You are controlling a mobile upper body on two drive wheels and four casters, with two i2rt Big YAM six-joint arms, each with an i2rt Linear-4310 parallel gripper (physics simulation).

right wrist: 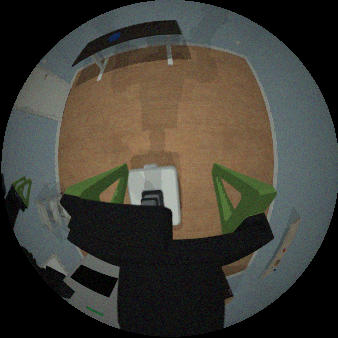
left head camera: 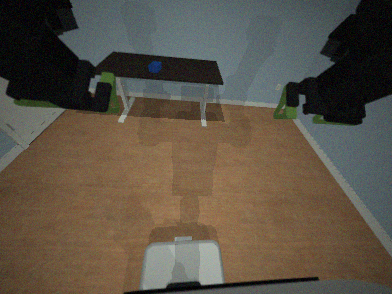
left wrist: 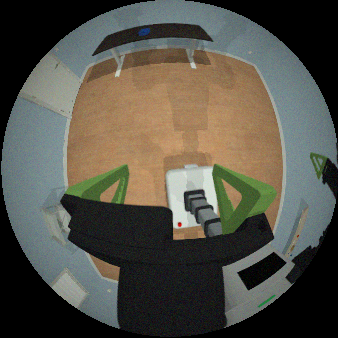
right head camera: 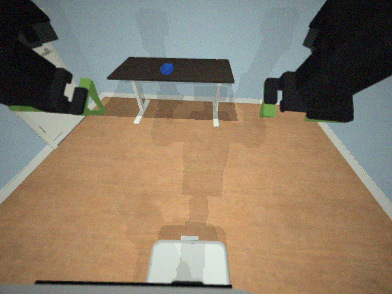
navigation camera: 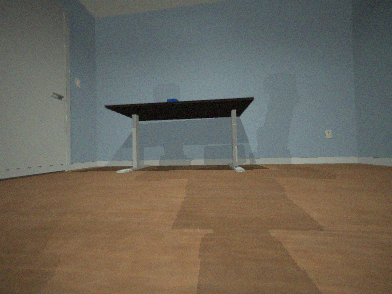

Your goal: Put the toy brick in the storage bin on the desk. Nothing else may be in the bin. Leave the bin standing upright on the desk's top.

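Places are measured from the left arm's base along level axes (x ahead, y left, z up), in millimetres.
Where they show: left gripper, between the fingertips: [right wrist: 27, 178] [left head camera: 94, 107] [left wrist: 170, 168] [right head camera: 83, 110]; right gripper, between the fingertips: [right wrist: 169, 167] [left head camera: 293, 118] [left wrist: 312, 154] [right head camera: 282, 116].
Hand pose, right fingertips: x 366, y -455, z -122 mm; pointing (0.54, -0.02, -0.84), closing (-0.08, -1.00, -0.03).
Note:
After its pixels a point has its place.
A small blue bin [left head camera: 155, 66] @[x 2001, y 114, z -618 mm] [right head camera: 166, 69] @[x 1998, y 119, z -627 mm] [left wrist: 144, 31] @[x 2002, y 117, z -625 mm] [right wrist: 115, 37] @[x 2011, y 95, z -652 mm] [navigation camera: 172, 100] @[x 2003, y 133, z -633 mm] stands on the dark top of the desk [left head camera: 195, 72] @[x 2097, y -370, z -690 mm] [right head camera: 205, 70] @[x 2154, y -360, z -690 mm] [left wrist: 175, 32] @[x 1995, y -254, z -690 mm] [right wrist: 150, 30] @[x 2014, y -347, z -690 mm] [navigation camera: 210, 107] @[x 2049, y -283, z -715 mm], across the room by the far wall. Its inside is too small to make out. I cannot identify the toy brick in any view. My left gripper [left wrist: 170, 168] @[x 370, y -14, z -118 mm] is open, with no object between its fingers. My right gripper [right wrist: 169, 167] @[x 366, y -455, z -122 mm] is open and empty too. Both are raised at the sides of the head views, far from the desk.
Wood floor lies between my white base [left head camera: 157, 262] @[x 208, y -59, z -1150 mm] [right head camera: 167, 262] @[x 192, y -89, z -1150 mm] and the desk. A pale door [navigation camera: 32, 95] @[x 1846, y 1579, z -571 mm] is at the left. A pale rack stands at the lower left of the left wrist view. A long shelf [right wrist: 292, 232] @[x -597, y -1893, z -610 mm] with small coloured things is at the lower right.

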